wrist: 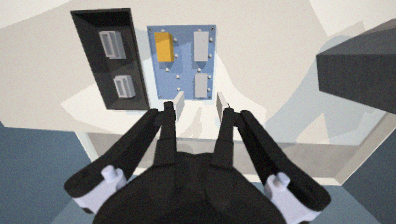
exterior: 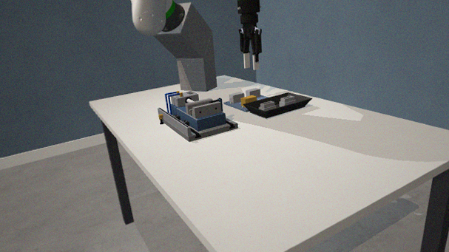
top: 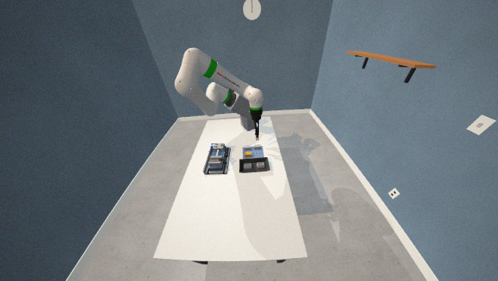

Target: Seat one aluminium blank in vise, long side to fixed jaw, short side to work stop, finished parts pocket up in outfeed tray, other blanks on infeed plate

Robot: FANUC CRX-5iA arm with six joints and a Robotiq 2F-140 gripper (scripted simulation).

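Right now my hand is 14 cm above the aluminium blank and 9 cm to the left of it. Also, from my hand: brass blank 14 cm below, 9 cm to the right, 9 cm ahead.
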